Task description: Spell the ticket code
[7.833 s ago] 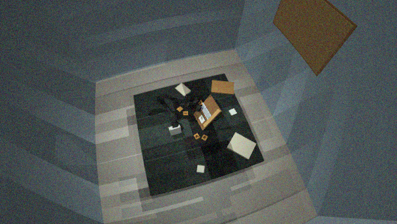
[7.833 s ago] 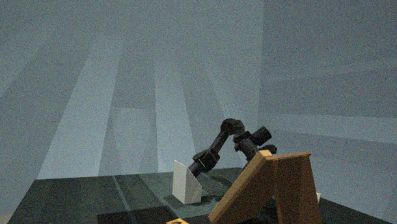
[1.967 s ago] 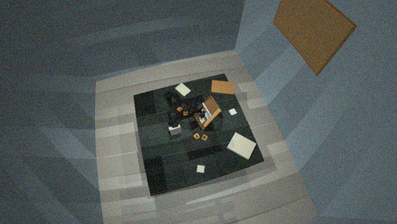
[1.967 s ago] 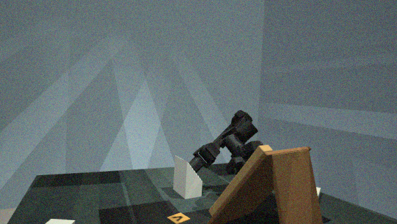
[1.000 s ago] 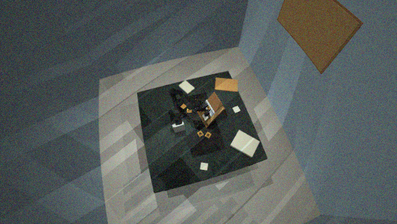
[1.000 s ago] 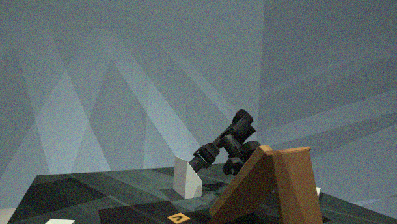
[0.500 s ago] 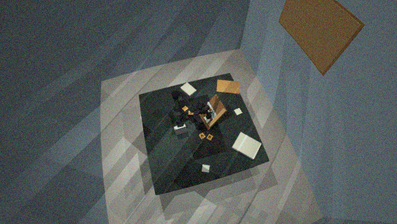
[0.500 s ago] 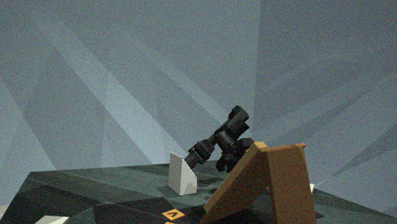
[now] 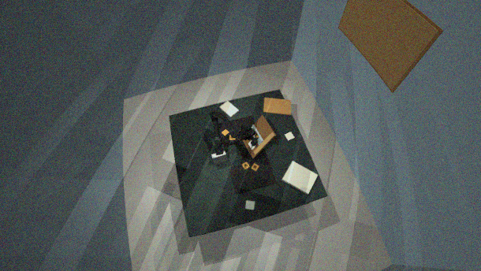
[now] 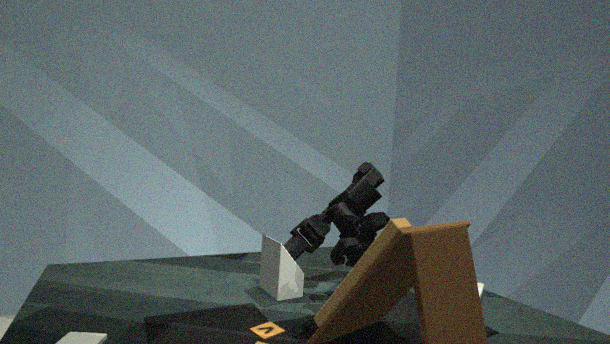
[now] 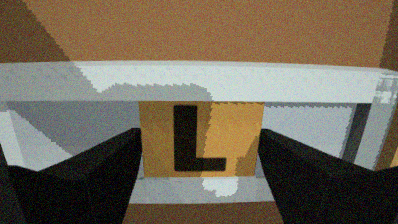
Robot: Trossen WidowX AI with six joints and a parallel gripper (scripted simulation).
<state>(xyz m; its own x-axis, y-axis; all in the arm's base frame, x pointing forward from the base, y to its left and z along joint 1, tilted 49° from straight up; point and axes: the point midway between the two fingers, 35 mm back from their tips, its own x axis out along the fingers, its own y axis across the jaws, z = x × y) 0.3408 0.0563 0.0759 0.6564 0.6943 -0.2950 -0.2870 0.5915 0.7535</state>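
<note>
The white ticket lies 50 mm behind my gripper tip, 40 mm to the right of it and 90 mm below it. Round my gripper tip: flat orange panel 320 mm ahead, 400 mm to the left, 150 mm below; orange letter tile right at my gripper tip; yellow letter tile 140 mm behind, 220 mm to the right, 150 mm below.
</note>
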